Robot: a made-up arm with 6 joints.
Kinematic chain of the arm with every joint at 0, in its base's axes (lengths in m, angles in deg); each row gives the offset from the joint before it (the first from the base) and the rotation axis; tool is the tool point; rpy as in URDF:
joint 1: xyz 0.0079 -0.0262 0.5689 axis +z
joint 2: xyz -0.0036 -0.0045 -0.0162 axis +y
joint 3: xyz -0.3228 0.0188 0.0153 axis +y
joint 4: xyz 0.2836 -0.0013 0.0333 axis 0.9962 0 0.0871
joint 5: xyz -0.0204 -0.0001 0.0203 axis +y
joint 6: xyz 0.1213 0.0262 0.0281 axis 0.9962 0 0.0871
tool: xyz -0.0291 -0.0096 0.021 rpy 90 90 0
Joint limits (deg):
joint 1: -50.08..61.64
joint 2: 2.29..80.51
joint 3: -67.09..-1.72
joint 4: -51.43..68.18
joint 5: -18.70..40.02
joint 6: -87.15..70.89
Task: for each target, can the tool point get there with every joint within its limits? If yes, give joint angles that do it. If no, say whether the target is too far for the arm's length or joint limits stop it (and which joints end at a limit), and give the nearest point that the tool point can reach.
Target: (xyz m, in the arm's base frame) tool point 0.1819 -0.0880 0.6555
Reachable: yes | joints -28.55 63.76 -13.83 23.33 -5.01 -70.76
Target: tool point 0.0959 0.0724 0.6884
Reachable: yes | joints 36.29 41.87 -16.15 17.52 20.22 -17.80
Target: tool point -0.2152 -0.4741 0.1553
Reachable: no: joint limits stop it (at a limit: joint 1, joint 2, joint 3, joint 4, joint 5) | nearest point 0.0246 -0.1474 0.5556 | short by 0.570 m
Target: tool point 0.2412 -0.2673 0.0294
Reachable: no: joint limits stop it (at a limit: joint 1, joint 2, joint 3) | nearest point 0.0938 -0.1019 0.5319 | short by 0.549 m
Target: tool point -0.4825 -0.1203 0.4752
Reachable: no: joint limits stop it (at a limit: joint 1, joint 2, joint 3, joint 4, joint 5) | nearest point -0.0781 0.0412 0.6337 | short by 0.463 m
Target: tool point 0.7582 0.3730 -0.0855
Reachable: no: too far | nearest point 0.1972 0.0745 0.5967 | short by 0.932 m
